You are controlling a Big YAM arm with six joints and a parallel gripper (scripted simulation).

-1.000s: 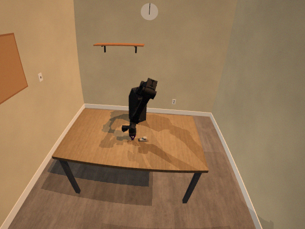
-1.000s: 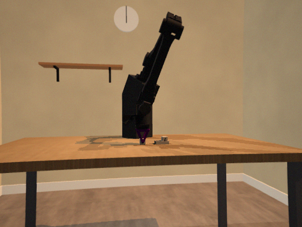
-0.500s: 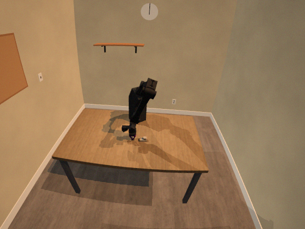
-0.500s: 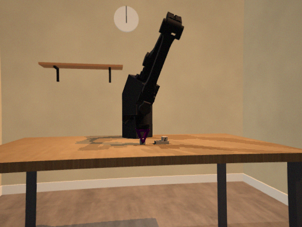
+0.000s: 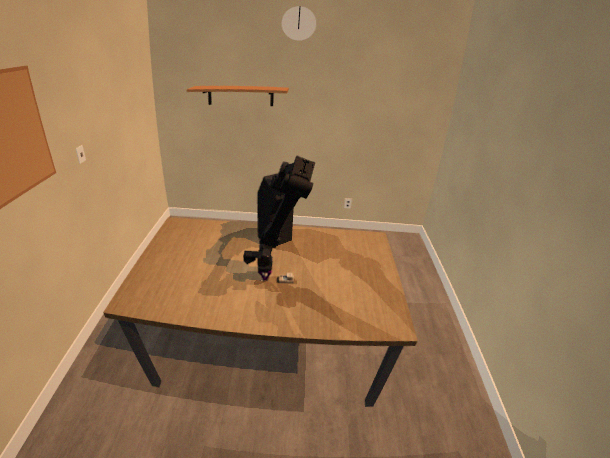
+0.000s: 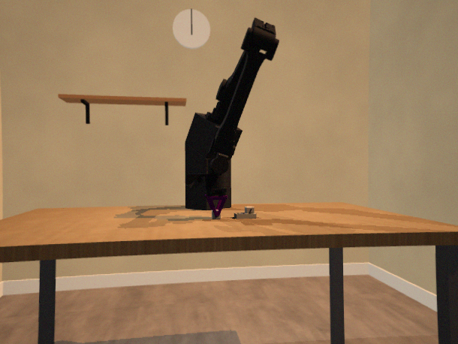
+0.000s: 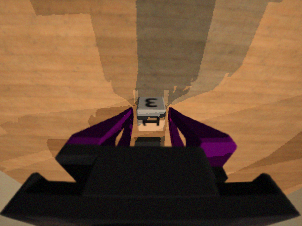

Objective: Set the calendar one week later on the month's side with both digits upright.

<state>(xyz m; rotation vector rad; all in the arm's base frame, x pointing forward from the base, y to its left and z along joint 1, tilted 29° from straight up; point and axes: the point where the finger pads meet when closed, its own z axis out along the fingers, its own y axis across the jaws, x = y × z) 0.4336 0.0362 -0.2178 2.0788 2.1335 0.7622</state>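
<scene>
My gripper is now 1 cm past the tray, 11 cm to the right of it and 1 cm above it.
</scene>
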